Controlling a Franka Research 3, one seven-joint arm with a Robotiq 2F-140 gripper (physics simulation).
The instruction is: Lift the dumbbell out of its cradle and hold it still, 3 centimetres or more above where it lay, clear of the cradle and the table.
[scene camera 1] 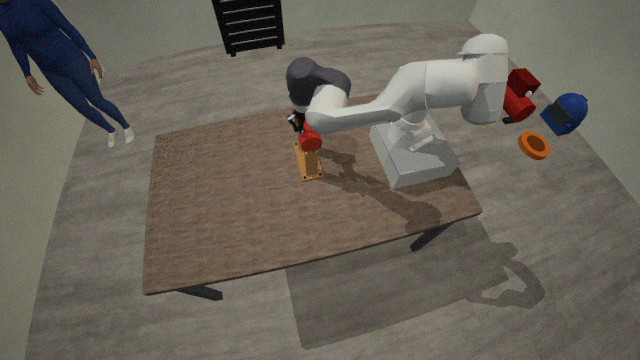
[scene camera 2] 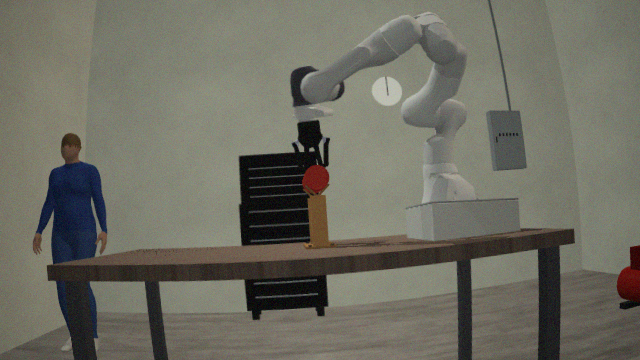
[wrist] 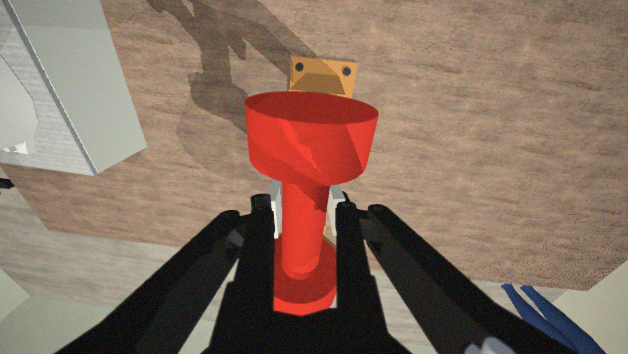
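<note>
The red dumbbell (scene camera 1: pixel 310 141) (scene camera 2: pixel 316 179) (wrist: pixel 302 225) lies in the top of the orange cradle (scene camera 1: pixel 311 165) (scene camera 2: pixel 318 220) (wrist: pixel 322 65). In the second scene view its near weight sits against the cradle's slanted supports, with no gap showing. My gripper (scene camera 2: pixel 315 163) (wrist: pixel 305 186) points down and is shut on the dumbbell's handle, between the two weights, one light pad on each side in the wrist view. In the first scene view the arm partly hides the gripper. The far weight is partly hidden behind the fingers in the wrist view.
The cradle stands on the brown table (scene camera 1: pixel 225 210) (scene camera 2: pixel 200 271) (wrist: pixel 475 125). The arm's grey base block (scene camera 1: pixel 420 160) (scene camera 2: pixel 470 220) (wrist: pixel 90 90) is to its right in the scene views. A person in blue (scene camera 1: pixel 55 55) (scene camera 2: pixel 75 205) and a black drawer cabinet (scene camera 1: pixel 252 25) (scene camera 2: pixel 272 200) stand beyond the table.
</note>
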